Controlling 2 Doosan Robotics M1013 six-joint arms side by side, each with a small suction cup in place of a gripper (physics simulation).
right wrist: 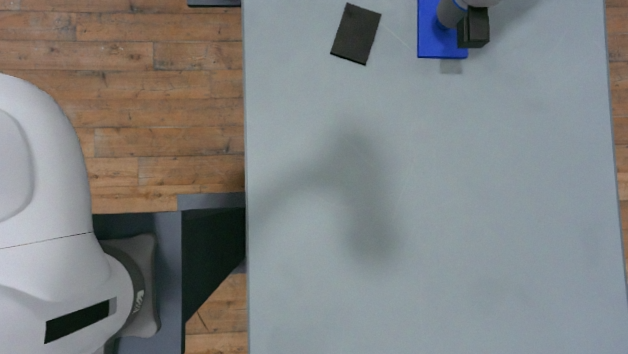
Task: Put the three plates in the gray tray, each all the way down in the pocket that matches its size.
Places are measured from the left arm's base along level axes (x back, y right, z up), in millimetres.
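Pixels of known places: right arm's base, link origin: [106,286].
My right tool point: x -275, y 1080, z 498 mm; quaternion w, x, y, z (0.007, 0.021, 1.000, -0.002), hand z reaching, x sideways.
Observation:
Behind a point stands the place of what it marks.
A blue plate [434,44] {x -543, y 742, z 11 mm} shows at the top right of the right wrist view, cut off by the top edge. The lower end of my left arm, with its grey cylindrical suction tool [448,16], stands over the blue plate. The cup's contact with the plate is hidden, so I cannot tell whether it holds it. A dark, nearly black plate [356,34] {x -393, y 714, z 10 mm} lies slightly turned on the table to the left of the blue one. The third plate and the gray tray cannot be made out. My right suction cup does not show.
A black block [473,28] {x -551, y 775, z 125 mm} sits on the left arm's end. A small darker grey patch [451,67] {x -578, y 785, z 0 mm} shows at the blue plate's lower edge. The grey table [500,210] {x -649, y 1071, z 0 mm} bears soft arm shadows. A white robot arm [45,165] {x 43, y 959, z 188 mm} and its dark stand are left of the table's edge.

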